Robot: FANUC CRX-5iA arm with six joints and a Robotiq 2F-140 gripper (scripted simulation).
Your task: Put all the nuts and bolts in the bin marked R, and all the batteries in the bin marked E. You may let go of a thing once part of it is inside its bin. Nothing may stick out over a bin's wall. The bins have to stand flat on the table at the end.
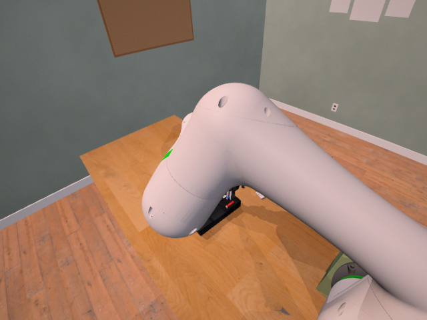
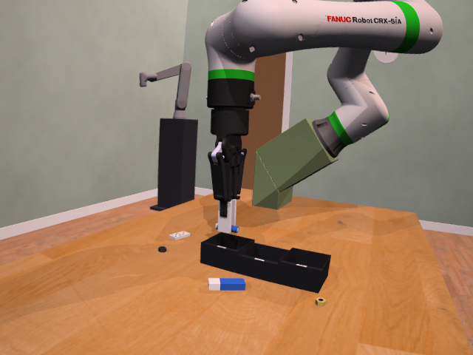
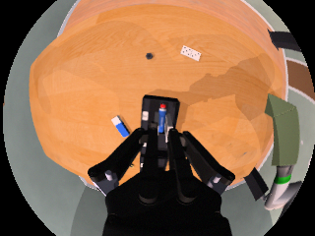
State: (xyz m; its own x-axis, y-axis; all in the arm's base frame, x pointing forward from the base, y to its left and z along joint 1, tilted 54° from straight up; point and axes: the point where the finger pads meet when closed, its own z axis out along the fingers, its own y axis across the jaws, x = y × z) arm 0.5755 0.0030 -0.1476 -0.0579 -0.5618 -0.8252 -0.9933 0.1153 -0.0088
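Right now my hand is 9 cm above the red battery and 1 cm to the right of it. Also, from my hand: blue-and-white eraser: 12 cm ahead, 9 cm below, 5 cm to the left; black three-compartment bin: 9 cm to the left, 8 cm below, 1 cm ahead; blue battery: 3 cm below.
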